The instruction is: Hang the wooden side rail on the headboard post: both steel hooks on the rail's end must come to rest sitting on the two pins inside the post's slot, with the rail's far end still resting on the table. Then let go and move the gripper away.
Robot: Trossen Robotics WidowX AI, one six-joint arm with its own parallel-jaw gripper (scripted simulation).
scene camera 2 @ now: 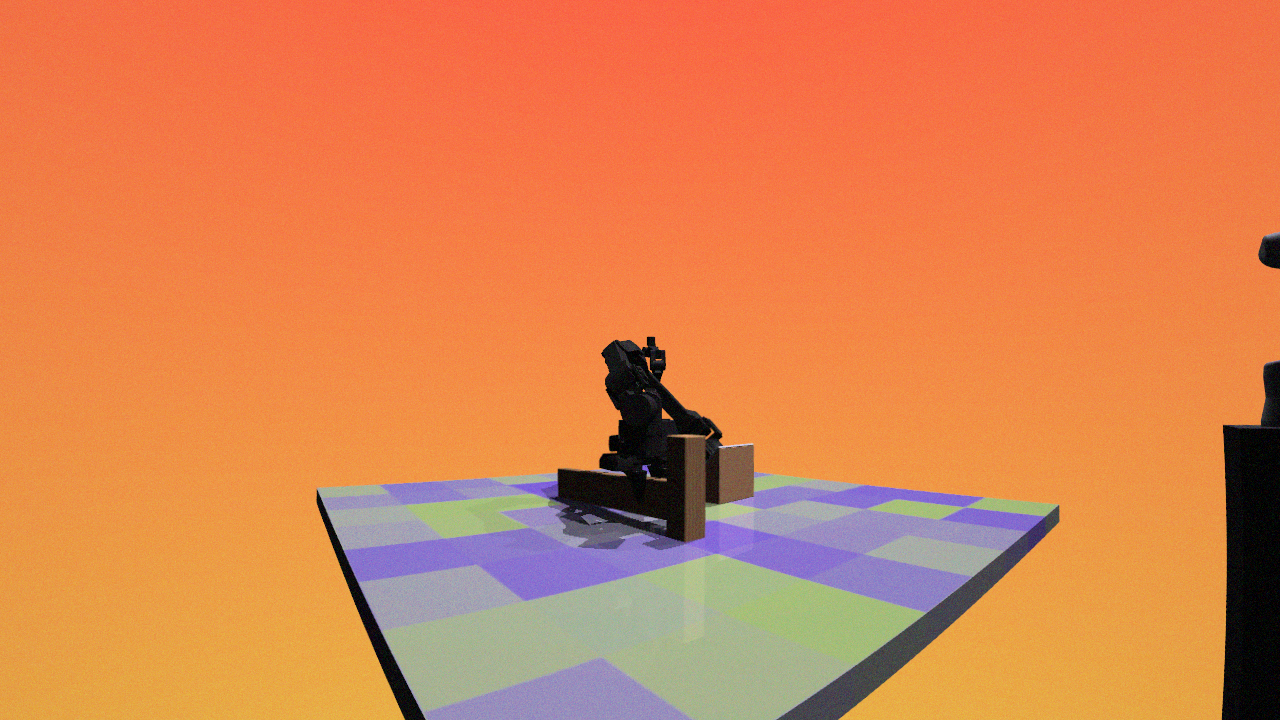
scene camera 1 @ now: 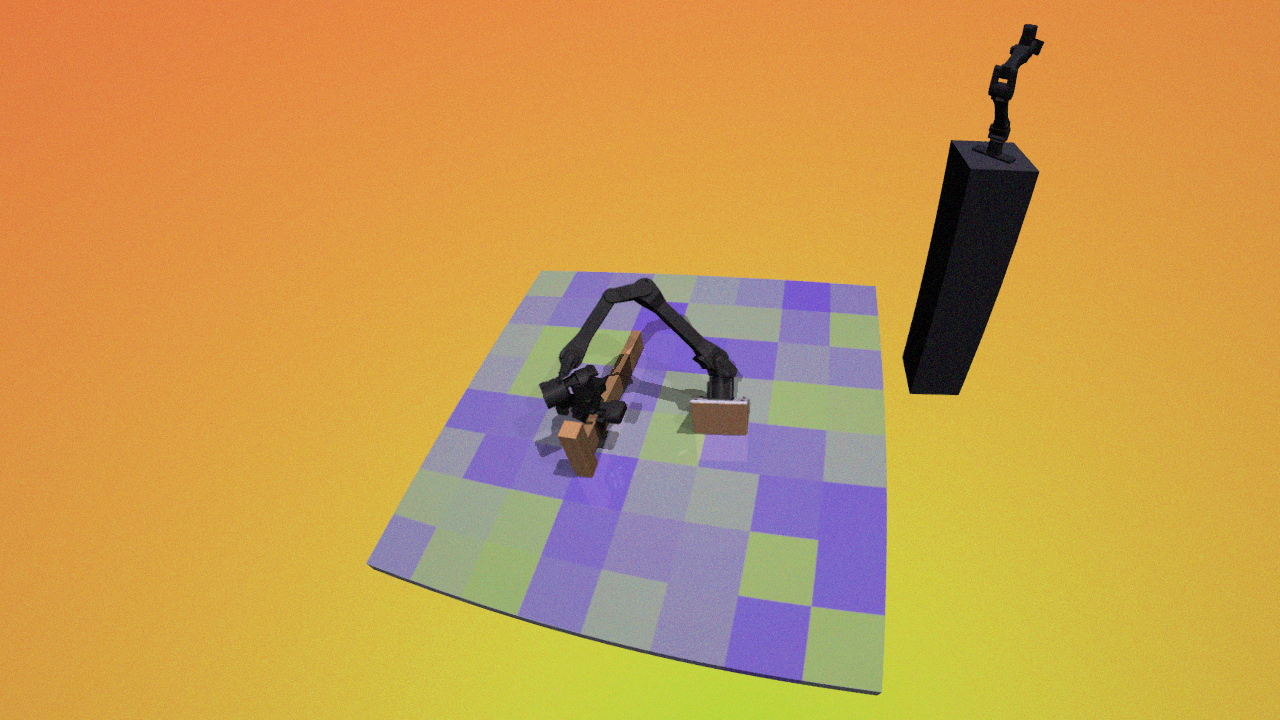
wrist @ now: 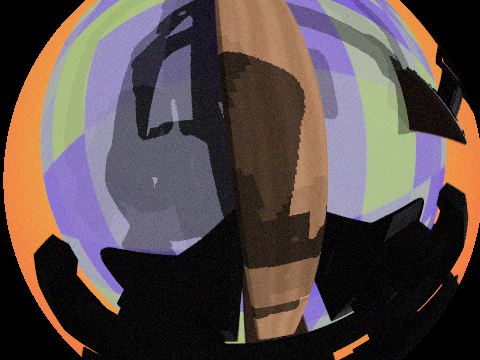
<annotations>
my gripper: scene camera 2 646, 503; scene camera 1; wrist
wooden side rail: scene camera 2 610, 490; scene camera 1; wrist
same spot on wooden side rail: (wrist: 274, 119) = (scene camera 1: 600, 401)
same spot on my gripper: (scene camera 1: 600, 420) = (wrist: 352, 309)
</annotations>
